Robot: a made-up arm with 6 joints. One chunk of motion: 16 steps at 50 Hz.
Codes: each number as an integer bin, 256 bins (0 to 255) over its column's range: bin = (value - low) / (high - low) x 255, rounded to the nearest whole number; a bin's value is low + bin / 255 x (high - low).
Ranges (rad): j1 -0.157..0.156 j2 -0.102..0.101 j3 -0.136..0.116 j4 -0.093..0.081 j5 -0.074..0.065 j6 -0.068..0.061
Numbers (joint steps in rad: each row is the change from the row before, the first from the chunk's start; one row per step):
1: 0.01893 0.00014 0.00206 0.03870 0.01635 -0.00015
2: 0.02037 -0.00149 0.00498 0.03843 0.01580 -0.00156
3: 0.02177 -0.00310 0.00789 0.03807 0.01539 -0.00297
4: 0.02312 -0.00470 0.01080 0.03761 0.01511 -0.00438
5: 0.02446 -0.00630 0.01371 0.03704 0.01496 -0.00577
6: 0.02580 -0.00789 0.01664 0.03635 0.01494 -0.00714
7: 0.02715 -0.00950 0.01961 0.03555 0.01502 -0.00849
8: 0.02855 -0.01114 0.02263 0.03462 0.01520 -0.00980
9: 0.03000 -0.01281 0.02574 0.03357 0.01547 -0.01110
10: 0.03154 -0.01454 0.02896 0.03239 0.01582 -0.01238
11: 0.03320 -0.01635 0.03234 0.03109 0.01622 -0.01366
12: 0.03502 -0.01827 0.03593 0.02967 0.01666 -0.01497
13: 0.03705 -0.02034 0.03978 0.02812 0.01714 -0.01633
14: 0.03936 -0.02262 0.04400 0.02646 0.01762 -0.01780
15: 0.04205 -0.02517 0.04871 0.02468 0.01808 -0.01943
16: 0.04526 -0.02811 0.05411 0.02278 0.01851 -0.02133
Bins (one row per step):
1: 143 128 140 193 166 134
2: 145 126 143 193 165 131
3: 146 124 146 192 164 129
4: 147 122 149 191 163 126
5: 148 120 151 191 163 123
6: 149 118 154 190 163 120
7: 150 116 157 188 163 118
8: 151 114 161 187 164 115
9: 152 112 164 185 164 112
10: 154 110 167 184 165 110
11: 155 108 170 182 166 107
12: 156 105 174 180 166 105
13: 158 103 178 178 167 102
14: 160 100 182 175 168 99
15: 162 97 187 172 169 96
16: 165 93 192 170 170 92

